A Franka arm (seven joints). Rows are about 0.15 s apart.
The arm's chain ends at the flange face. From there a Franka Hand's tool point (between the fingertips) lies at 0.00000 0.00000 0.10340 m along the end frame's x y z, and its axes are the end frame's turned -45 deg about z.
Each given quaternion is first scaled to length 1.
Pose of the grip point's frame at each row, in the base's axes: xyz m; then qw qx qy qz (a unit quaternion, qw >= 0):
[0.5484 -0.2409 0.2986 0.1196 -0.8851 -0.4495 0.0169]
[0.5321 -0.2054 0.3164 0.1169 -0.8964 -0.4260 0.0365]
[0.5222 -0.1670 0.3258 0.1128 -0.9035 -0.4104 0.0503]
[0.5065 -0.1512 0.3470 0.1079 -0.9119 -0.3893 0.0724]
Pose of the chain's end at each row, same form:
[0.5626 -0.2612 0.3990 0.1040 -0.9897 -0.0766 0.0614]
[0.5492 -0.2239 0.4167 0.0940 -0.9912 -0.0505 0.0785]
[0.5412 -0.1838 0.4260 0.0850 -0.9918 -0.0334 0.0896]
[0.5288 -0.1657 0.4469 0.0720 -0.9915 -0.0107 0.1082]

